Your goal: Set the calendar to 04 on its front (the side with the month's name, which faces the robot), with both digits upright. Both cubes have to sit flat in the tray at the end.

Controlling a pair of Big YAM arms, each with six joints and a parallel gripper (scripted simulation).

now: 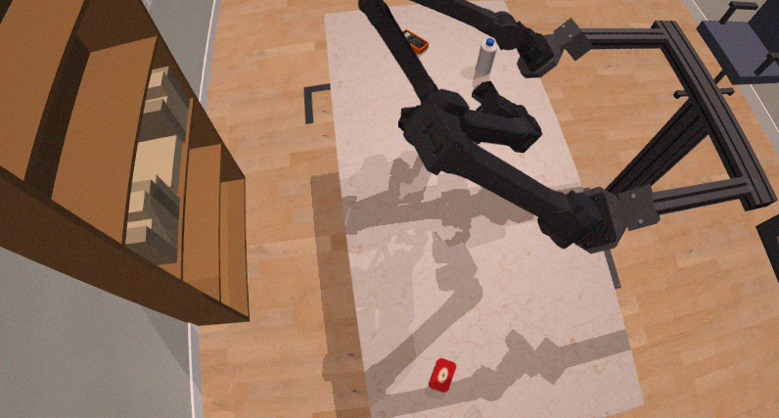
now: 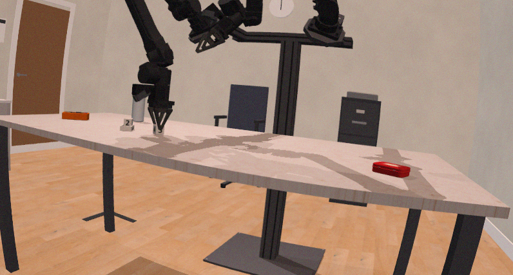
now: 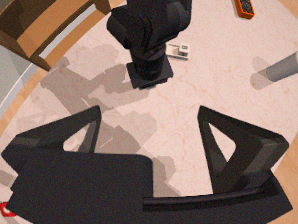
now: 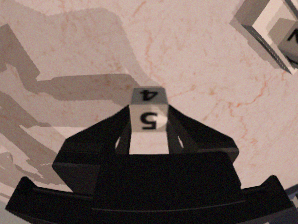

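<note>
Right now the white cube is 10 mm below my right hand. Also, from my right hand: red tin: 60 mm ahead, 750 mm to the left, 10 mm below; white calendar tray: 20 mm ahead, 140 mm to the right, 20 mm below; white bottle: 290 mm behind, 380 mm to the right, 50 mm above.
</note>
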